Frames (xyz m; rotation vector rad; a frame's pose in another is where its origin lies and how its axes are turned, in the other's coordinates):
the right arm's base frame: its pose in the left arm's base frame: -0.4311 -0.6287 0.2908 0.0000 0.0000 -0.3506
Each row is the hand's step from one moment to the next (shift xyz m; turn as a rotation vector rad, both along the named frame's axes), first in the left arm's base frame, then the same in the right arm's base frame.
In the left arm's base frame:
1: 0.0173 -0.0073 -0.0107 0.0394 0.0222 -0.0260
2: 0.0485 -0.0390 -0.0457 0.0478 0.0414 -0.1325
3: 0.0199 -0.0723 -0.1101 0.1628 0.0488 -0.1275
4: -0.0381 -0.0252 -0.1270 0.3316 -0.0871 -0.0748
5: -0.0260 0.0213 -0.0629 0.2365 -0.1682 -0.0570
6: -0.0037 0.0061 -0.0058 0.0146 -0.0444 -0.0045
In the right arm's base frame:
1: 0.0188 -0.0009 -0.0107 0.0294 0.0344 -0.0260
2: 0.0589 -0.0200 -0.0457 0.0307 0.0553 -0.1325
3: 0.0435 -0.0611 -0.1101 0.1361 0.1017 -0.1275
4: -0.0271 -0.0368 -0.1270 0.3413 0.0321 -0.0748
5: -0.0317 0.0111 -0.0629 0.2799 -0.0767 -0.0570
6: -0.0056 0.0045 -0.0058 0.0290 -0.0367 -0.0045

